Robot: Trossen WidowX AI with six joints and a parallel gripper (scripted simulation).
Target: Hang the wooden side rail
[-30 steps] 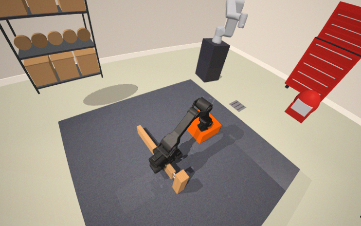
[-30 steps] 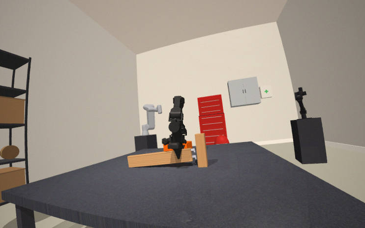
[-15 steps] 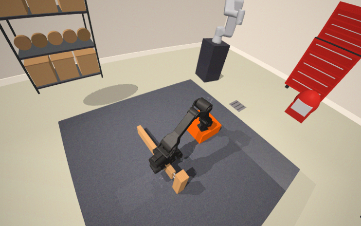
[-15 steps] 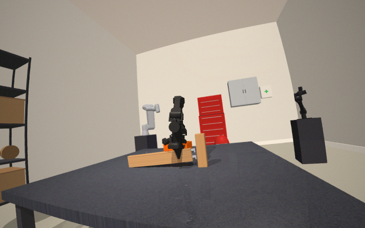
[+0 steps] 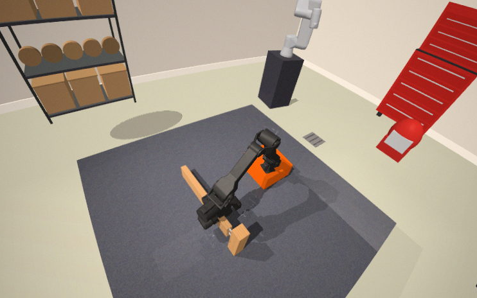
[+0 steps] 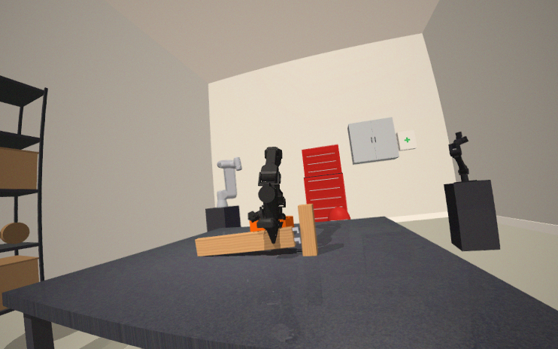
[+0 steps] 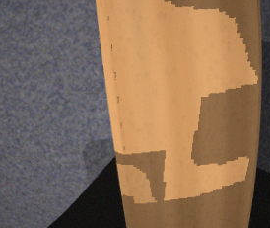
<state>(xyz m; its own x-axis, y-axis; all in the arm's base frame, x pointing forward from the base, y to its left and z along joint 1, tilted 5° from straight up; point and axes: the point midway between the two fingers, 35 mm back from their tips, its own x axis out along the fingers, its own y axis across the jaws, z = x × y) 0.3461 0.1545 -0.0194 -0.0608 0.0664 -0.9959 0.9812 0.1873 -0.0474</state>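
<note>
Right now my gripper tip is 13 cm to the right of the upright headboard post, 4 cm below it and 2 cm past it.
</note>
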